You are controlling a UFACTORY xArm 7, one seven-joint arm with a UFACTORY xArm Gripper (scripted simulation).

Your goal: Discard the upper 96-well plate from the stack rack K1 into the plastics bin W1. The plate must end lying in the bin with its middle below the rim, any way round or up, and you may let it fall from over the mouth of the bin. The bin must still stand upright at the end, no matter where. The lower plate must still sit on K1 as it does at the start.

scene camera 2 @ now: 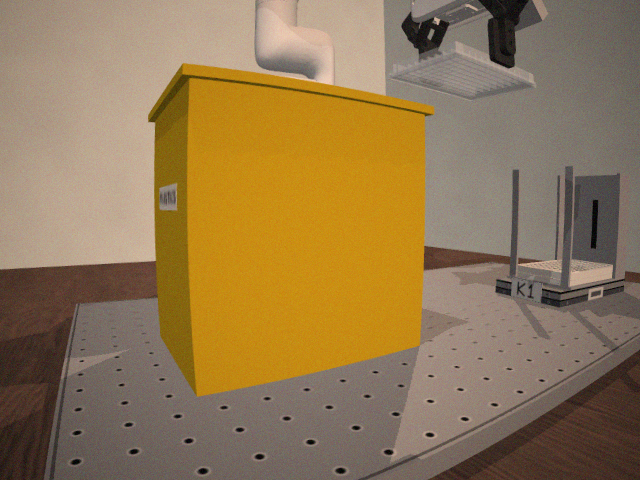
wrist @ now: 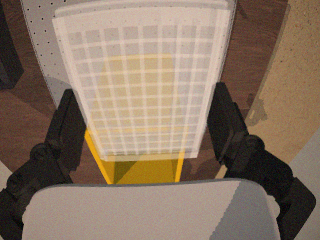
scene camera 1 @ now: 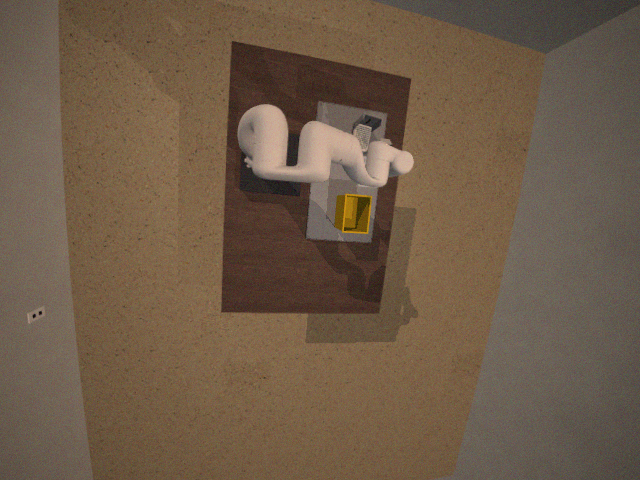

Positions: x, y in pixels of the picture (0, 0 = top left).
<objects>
yellow plastics bin W1: scene camera 2; wrist 151, 171; scene camera 1
same spot on yellow plastics bin W1: [scene camera 2: 289, 215] = [scene camera 1: 362, 218]
</objects>
